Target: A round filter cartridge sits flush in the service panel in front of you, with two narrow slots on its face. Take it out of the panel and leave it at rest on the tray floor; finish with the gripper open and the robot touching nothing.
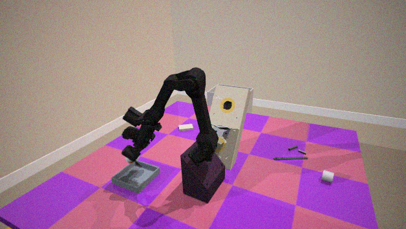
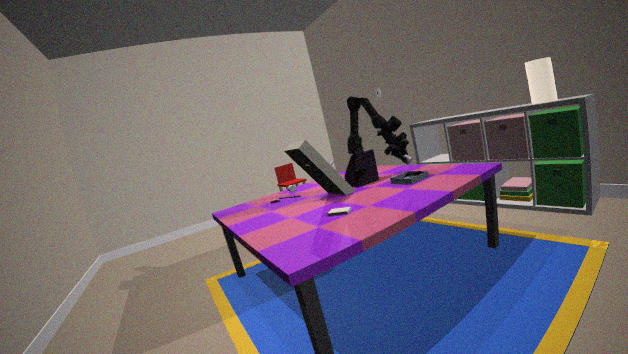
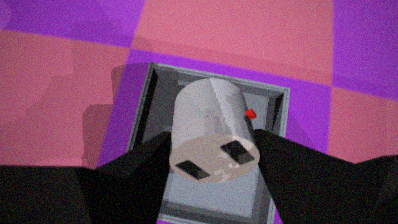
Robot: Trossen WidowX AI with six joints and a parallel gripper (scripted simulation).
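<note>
My gripper tip is now 110 mm above the grey tray. Round my gripper tip: beige service panel (390 mm ahead, 270 mm to the right, 50 mm above); round grey filter cartridge (right at my gripper tip); white block (510 mm ahead, 110 mm below, 60 mm to the left).
</note>
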